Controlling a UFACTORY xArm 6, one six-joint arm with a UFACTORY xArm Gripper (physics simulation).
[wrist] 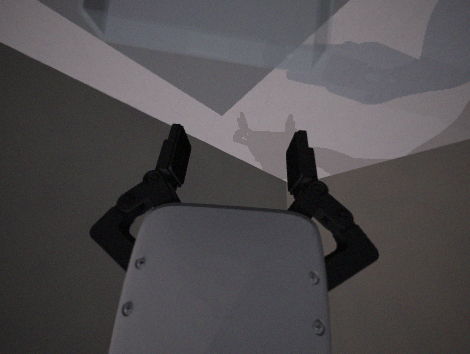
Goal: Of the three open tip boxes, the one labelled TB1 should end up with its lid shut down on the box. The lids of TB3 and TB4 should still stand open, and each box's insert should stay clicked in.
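Places are measured from the arm's base along level axes (x ahead, y left, z up), in metres.
Where they show: gripper, fingertip midpoint: [238, 138].
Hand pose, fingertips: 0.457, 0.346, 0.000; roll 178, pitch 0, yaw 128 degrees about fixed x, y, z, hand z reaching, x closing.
Note:
After its pixels a point has its place, as x, y, z.
A see-through bluish piece [200, 46] {0.416, 0.291, -0.004} with a pale lower edge and upright sides crosses the top of the wrist view and is cut off by the frame. It looks like part of a tip box or its lid, but no label shows, so I cannot tell which box it belongs to. The inserts of the boxes cannot be made out. My gripper [238, 138] {0.457, 0.346, 0.000} is open, with its two dark fingers wide apart and nothing between them. In the view its fingertips lie below the see-through piece, apart from it.
A pale table top [150, 92] {0.634, 0.277, -0.158} ends in a corner just beyond the fingers, with dark floor past its edges. A grey mat [220, 95] {0.557, 0.372, -0.155} lies on it, one corner pointing towards the gripper. Shadows of the arm and gripper fall across the table at the right.

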